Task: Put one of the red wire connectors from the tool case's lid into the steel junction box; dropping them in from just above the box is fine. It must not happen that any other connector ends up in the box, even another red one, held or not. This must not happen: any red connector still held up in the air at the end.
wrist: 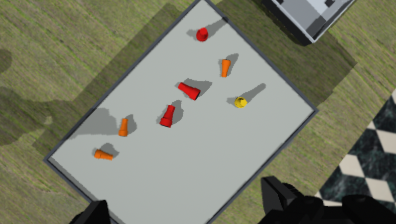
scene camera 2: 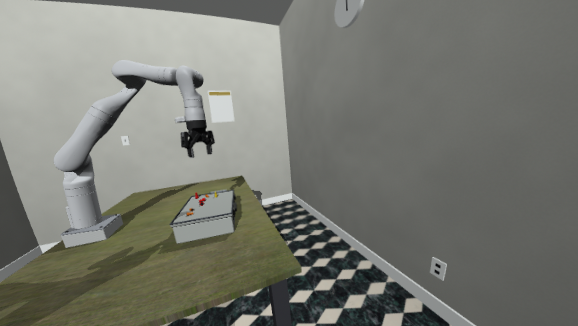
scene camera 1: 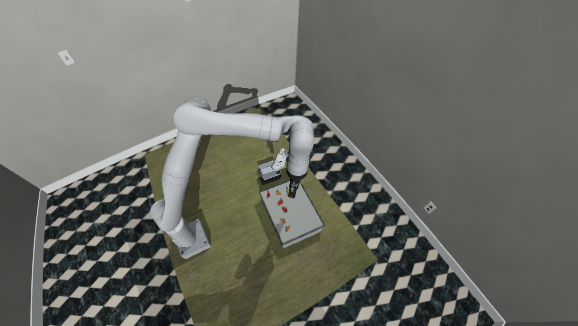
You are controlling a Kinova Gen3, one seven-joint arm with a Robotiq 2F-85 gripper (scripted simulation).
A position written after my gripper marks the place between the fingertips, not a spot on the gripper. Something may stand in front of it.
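Observation:
Scene camera 2 shows my gripper (scene camera 2: 201,156), and you'd find the gripper in the wrist view as well (wrist: 186,205).

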